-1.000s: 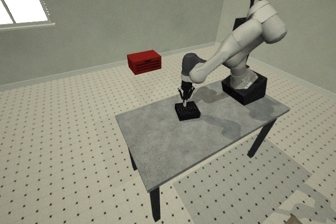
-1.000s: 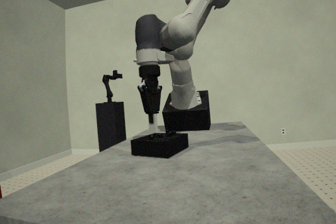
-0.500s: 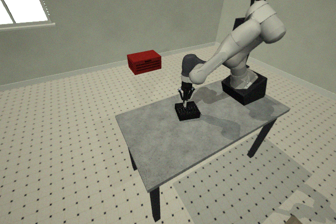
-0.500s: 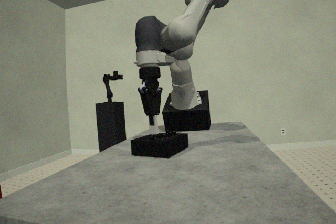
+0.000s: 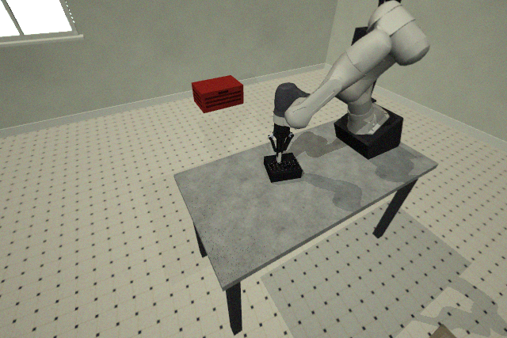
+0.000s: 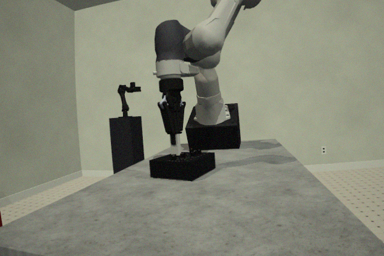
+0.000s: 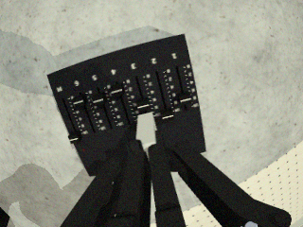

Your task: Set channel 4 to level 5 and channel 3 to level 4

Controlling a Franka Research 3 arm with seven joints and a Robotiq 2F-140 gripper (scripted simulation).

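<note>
My gripper is now 30 mm above the fader, 20 mm to the right of it and 10 mm short of it. From my hand the other things lie so: fader cap (50 mm to the left, 30 mm below, 10 mm behind).
</note>
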